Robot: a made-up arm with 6 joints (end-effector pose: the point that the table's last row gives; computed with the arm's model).
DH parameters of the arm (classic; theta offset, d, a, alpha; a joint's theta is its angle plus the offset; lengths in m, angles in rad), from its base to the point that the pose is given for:
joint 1: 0 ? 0 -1.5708
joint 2: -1.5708 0 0.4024 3.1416
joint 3: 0 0 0 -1.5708
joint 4: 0 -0.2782 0 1.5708
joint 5: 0 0.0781 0 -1.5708
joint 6: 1.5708 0 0 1.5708
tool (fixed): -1.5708 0 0 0
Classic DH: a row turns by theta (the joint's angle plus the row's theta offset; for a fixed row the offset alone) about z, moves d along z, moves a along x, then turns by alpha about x.
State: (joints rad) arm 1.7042 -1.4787 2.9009 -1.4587 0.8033 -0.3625
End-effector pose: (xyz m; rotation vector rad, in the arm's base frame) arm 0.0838 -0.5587 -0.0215 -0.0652 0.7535 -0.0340
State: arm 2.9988 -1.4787 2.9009 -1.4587 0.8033 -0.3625
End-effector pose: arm 0.5604 -0.0717 -0.0215 -0.5399 0.5990 1.1950
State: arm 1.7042 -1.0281 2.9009 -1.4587 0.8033 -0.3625
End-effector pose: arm 0.0879 -0.5894 0.2446 -0.4873 0.6750 -0.2033
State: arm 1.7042 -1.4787 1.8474 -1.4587 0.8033 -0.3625
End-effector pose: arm 0.1002 -0.6811 0.2414 -1.0451 0.5287 -0.4266
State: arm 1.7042 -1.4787 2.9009 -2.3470 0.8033 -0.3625
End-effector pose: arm 0.0182 -0.5467 -0.0286 0.2920 0.4497 -0.8115
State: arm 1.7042 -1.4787 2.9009 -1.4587 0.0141 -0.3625
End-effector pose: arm 0.0838 -0.5587 -0.0215 -0.1623 1.4774 -0.3388
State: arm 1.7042 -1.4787 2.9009 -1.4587 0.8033 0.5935
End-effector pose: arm 0.0838 -0.5587 -0.0215 -0.9737 0.7142 0.3300
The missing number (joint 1, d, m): 0.1791
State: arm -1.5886 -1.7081 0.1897 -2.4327 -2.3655 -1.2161
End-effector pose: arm 0.0671 0.4387 0.4038 0.4652 1.1020 0.0502
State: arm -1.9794 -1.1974 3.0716 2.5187 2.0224 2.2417
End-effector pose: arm 0.2381 0.3904 0.0550 -1.6298 -0.8005 -0.5060
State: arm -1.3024 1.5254 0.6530 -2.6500 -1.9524 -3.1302
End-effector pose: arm 0.2129 -0.5146 -0.0394 -0.7223 -0.7954 -0.6749
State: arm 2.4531 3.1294 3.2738 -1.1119 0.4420 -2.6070
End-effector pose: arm -0.2022 0.2112 -0.2525 -1.1762 -2.1775 0.5273
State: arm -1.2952 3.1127 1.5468 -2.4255 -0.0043 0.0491
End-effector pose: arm 0.0463 0.0529 -0.5016 -1.9315 0.5279 1.9184
